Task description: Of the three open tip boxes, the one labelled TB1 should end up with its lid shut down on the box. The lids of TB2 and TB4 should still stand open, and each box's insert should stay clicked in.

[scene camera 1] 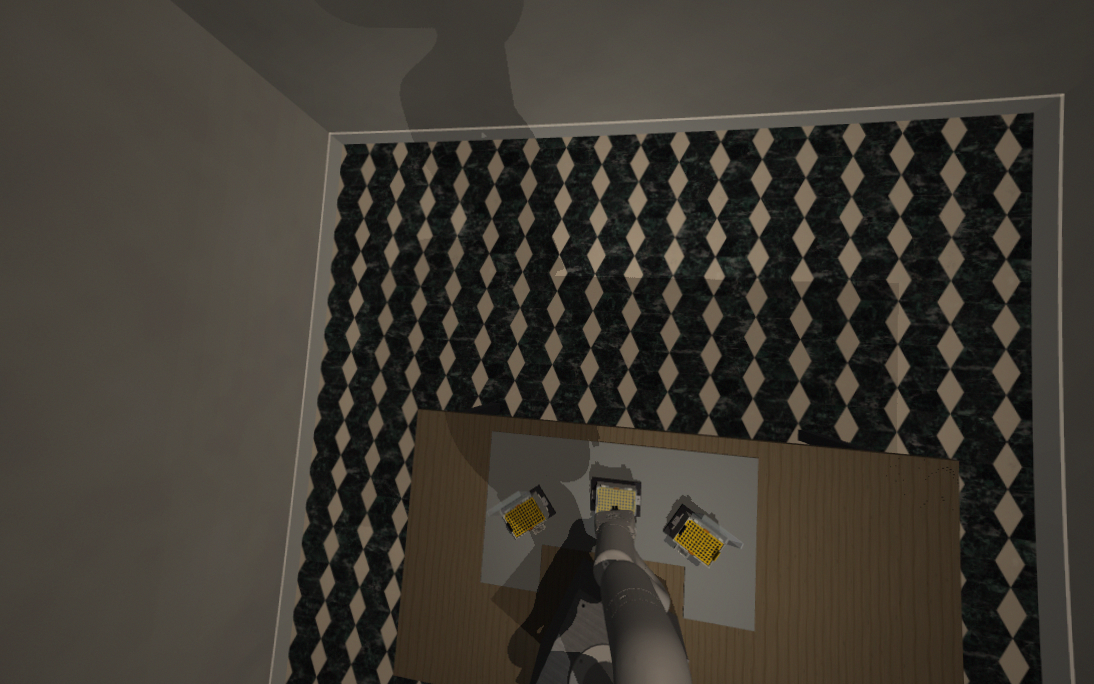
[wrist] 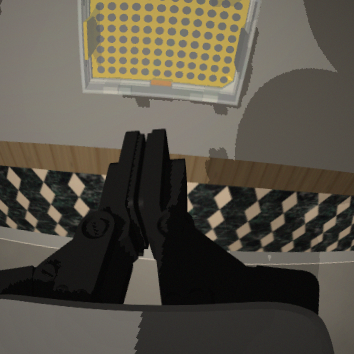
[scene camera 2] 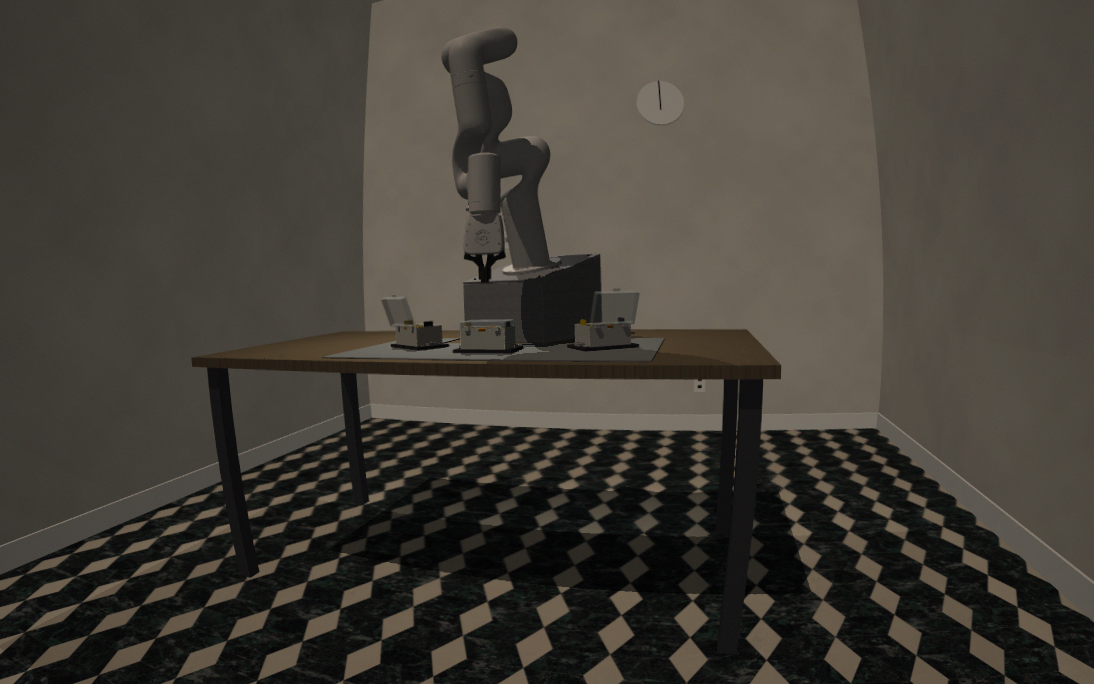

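Observation:
The middle tip box [scene camera 1: 615, 498] [scene camera 2: 486, 336] has its clear lid [scene camera 2: 486, 322] [wrist: 160, 90] lying down over the box and the yellow insert [wrist: 160, 45]. My gripper [scene camera 2: 484, 278] [wrist: 151, 155] is shut and empty, above the middle box and apart from its lid. In the wrist view the fingertips show beyond the lid's edge. A second box [scene camera 1: 524, 517] [scene camera 2: 603, 335] has its clear lid [scene camera 2: 615, 307] standing open. A third box [scene camera 1: 698, 540] [scene camera 2: 417, 335] also has its lid [scene camera 2: 396, 310] standing open. Both have yellow inserts seated inside. The labels are too small or hidden to read.
The boxes stand on a grey mat [scene camera 1: 722, 600] on the wooden table [scene camera 1: 855, 564] [scene camera 2: 282, 348]. The two open lids stand up on either side of the middle box. The robot's pedestal [scene camera 2: 492, 302] stands behind the boxes in scene camera 2.

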